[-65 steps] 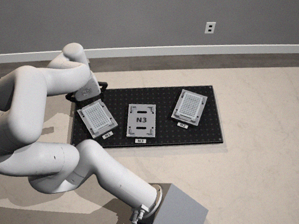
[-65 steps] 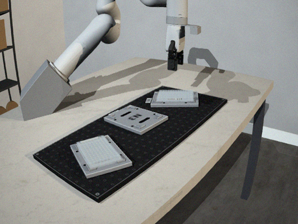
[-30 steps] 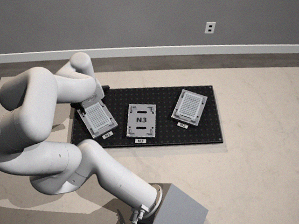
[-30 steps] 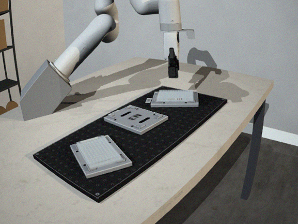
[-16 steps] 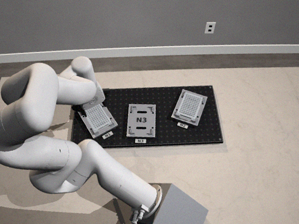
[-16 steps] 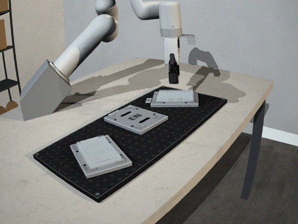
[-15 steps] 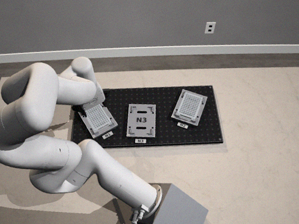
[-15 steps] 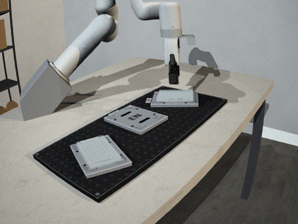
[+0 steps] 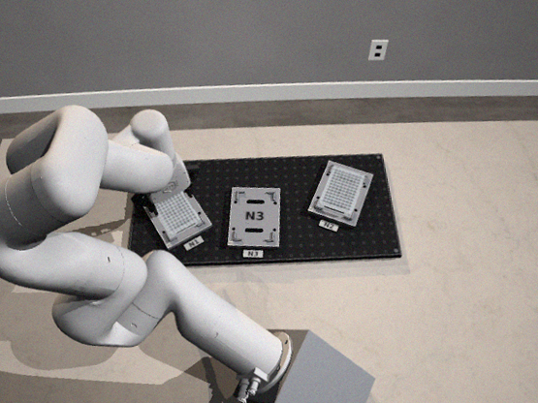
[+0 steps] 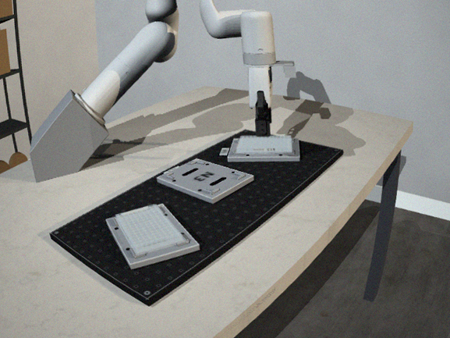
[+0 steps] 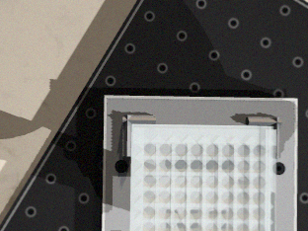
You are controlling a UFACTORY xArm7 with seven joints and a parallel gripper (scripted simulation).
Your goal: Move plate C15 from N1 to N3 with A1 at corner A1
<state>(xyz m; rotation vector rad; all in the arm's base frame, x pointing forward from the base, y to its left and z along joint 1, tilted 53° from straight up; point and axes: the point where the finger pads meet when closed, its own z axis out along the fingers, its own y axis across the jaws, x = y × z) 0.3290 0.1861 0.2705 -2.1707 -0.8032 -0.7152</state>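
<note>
Now: hand 60 mm above the nest N1. Also, from my hand: nest N2: 160 mm ahead, 380 mm to the right, 60 mm below; then nest: 40 mm ahead, 190 mm to the right, 60 mm below.
</note>
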